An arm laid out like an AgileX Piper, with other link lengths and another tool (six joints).
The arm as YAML. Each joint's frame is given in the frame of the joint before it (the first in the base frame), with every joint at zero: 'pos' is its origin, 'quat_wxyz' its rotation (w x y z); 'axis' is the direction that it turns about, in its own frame. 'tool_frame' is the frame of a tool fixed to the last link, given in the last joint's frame.
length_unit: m
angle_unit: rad
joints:
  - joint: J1
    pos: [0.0, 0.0, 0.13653]
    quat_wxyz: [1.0, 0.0, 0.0, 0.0]
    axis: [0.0, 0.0, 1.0]
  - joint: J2
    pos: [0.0, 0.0, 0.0]
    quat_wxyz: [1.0, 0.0, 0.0, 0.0]
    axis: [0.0, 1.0, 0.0]
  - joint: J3
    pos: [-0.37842, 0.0, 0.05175]
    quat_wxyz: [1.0, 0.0, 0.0, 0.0]
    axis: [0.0, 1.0, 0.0]
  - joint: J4
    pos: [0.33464, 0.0, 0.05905]
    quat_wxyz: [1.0, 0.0, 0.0, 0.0]
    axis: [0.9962, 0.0, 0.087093]
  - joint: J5
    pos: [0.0, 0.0, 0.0]
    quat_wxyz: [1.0, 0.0, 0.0, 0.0]
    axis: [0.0, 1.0, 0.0]
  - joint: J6
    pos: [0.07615, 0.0, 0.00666]
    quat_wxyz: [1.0, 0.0, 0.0, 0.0]
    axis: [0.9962, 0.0, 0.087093]
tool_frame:
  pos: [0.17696, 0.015, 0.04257]
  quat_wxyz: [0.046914, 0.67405, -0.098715, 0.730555]
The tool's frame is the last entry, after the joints.
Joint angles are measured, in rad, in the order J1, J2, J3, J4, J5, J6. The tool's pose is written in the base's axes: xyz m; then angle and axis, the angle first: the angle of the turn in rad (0 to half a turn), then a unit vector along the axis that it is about. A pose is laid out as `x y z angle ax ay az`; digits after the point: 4 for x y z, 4 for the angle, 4 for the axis.
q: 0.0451, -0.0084, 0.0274, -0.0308, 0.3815, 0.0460
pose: 0.2086 0.0210 0.1847 3.0376 0.8086 -0.0797 0.5830
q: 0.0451, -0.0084, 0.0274, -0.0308, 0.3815, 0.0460
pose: 0.2086 0.0210 0.1847 3.0376 0.8086 -0.0797 0.5830
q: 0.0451, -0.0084, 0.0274, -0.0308, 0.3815, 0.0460
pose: 0.2086 0.0210 0.1847 3.0376 0.8086 -0.0797 0.5830
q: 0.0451, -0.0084, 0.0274, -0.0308, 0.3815, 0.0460
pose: 0.2086 0.0210 0.1847 3.0376 0.8086 -0.0797 0.5830
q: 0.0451, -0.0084, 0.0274, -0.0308, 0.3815, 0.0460
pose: 0.2086 0.0210 0.1847 3.0376 0.8086 -0.0797 0.5830
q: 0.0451, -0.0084, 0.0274, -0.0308, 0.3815, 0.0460
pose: 0.2086 0.0210 0.1847 3.0376 0.8086 -0.0797 0.5830
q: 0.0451, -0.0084, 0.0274, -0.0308, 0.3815, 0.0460
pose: 0.2086 0.0210 0.1847 3.0376 0.8086 -0.0797 0.5830
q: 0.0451, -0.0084, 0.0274, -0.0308, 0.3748, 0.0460
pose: 0.2090 0.0211 0.1864 3.0385 0.8066 -0.0799 0.5856
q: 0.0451, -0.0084, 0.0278, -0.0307, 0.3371, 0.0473
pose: 0.2107 0.0214 0.1957 3.0443 0.7956 -0.0813 0.6004
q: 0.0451, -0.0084, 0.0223, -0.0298, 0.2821, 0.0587
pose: 0.2125 0.0217 0.2132 3.0603 0.7772 -0.0875 0.6231
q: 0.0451, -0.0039, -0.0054, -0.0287, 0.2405, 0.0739
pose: 0.2125 0.0216 0.2396 3.0797 0.7569 -0.0951 0.6466
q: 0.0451, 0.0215, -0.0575, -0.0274, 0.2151, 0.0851
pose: 0.2123 0.0215 0.2717 3.0955 0.7400 -0.1008 0.6650
